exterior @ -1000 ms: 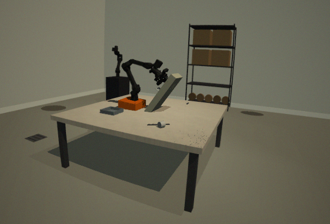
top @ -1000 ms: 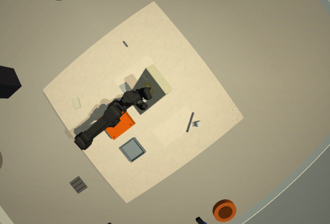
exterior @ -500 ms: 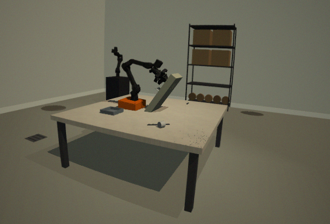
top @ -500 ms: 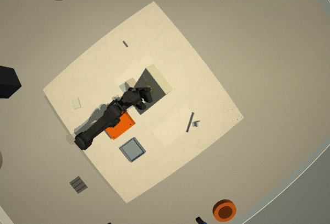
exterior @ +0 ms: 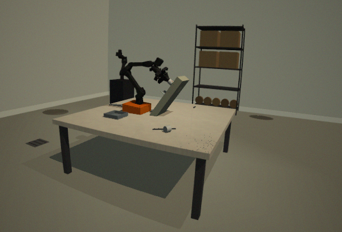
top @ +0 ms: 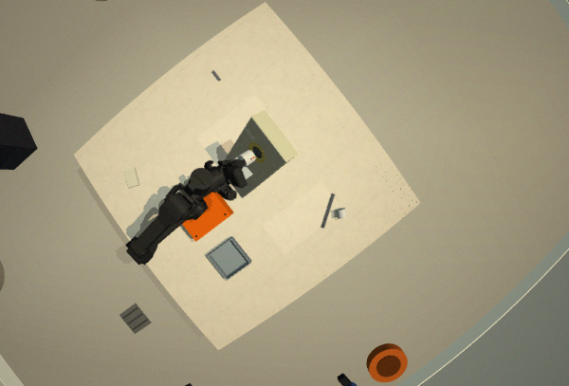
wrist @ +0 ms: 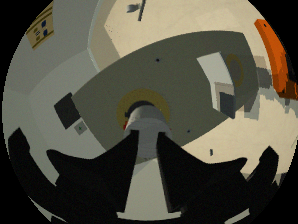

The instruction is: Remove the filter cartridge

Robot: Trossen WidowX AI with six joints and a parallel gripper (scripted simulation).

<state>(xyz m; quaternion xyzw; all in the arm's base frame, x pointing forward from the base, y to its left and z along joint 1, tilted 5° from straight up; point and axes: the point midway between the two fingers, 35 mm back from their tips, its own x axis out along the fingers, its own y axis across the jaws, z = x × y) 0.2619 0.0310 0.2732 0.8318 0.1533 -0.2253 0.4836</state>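
Now: the white filter cartridge 1 cm ahead of my gripper tip and 1 cm below it. Round my gripper tip: grey tray: 35 cm behind, 31 cm to the right, 30 cm below; then small pale block: 56 cm behind, 29 cm to the left, 30 cm below.
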